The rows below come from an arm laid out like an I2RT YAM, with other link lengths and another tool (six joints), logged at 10 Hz.
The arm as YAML. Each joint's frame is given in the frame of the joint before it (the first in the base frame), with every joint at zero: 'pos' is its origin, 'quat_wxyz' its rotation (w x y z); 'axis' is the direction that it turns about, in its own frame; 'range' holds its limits. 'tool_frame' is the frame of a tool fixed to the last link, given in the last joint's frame.
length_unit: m
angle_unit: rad
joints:
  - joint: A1
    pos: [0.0, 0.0, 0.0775]
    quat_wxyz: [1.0, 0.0, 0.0, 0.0]
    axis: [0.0, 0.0, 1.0]
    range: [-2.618, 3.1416]
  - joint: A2
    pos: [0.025, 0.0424, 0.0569]
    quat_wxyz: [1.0, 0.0, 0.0, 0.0]
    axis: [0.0, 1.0, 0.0]
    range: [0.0, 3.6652]
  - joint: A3
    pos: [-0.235, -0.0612, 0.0]
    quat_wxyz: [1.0, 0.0, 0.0, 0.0]
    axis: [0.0, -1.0, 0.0]
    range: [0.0, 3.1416]
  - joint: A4
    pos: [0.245, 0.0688, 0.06]
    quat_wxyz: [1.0, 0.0, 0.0, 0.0]
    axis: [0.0, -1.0, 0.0]
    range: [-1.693, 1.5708]
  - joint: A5
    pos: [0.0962, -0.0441, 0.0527]
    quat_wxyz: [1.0, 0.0, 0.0, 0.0]
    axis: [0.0, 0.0, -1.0]
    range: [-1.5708, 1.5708]
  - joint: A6
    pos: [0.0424, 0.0, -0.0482]
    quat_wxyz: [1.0, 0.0, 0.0, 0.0]
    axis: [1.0, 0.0, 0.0]
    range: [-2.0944, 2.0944]
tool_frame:
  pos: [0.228, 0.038, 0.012]
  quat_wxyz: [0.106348, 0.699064, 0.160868, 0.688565]
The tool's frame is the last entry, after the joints.
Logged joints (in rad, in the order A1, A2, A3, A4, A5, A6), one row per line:
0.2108, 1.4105, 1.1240, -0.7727, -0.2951, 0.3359
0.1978, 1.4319, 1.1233, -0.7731, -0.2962, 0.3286
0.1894, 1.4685, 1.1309, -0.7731, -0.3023, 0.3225
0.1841, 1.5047, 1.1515, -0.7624, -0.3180, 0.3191
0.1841, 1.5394, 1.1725, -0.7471, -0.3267, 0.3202
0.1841, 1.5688, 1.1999, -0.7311, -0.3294, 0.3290
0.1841, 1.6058, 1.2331, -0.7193, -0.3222, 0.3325
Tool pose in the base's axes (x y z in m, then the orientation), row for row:
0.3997, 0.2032, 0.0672, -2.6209, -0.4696, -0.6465
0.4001, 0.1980, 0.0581, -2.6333, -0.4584, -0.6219
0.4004, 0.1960, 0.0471, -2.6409, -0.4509, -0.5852
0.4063, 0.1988, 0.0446, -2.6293, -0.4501, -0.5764
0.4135, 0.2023, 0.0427, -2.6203, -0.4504, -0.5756
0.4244, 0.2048, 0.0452, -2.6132, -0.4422, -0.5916
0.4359, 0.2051, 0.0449, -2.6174, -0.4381, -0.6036
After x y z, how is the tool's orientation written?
As a rotation vector, in radians.
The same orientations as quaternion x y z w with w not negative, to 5 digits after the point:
-0.93731, -0.16794, -0.23121, 0.19945
-0.94068, -0.16375, -0.22216, 0.19734
-0.94390, -0.16116, -0.20916, 0.19833
-0.94301, -0.16143, -0.20673, 0.20478
-0.94194, -0.16191, -0.20692, 0.20908
-0.94055, -0.15916, -0.21293, 0.21140
-0.94059, -0.15744, -0.21691, 0.20846

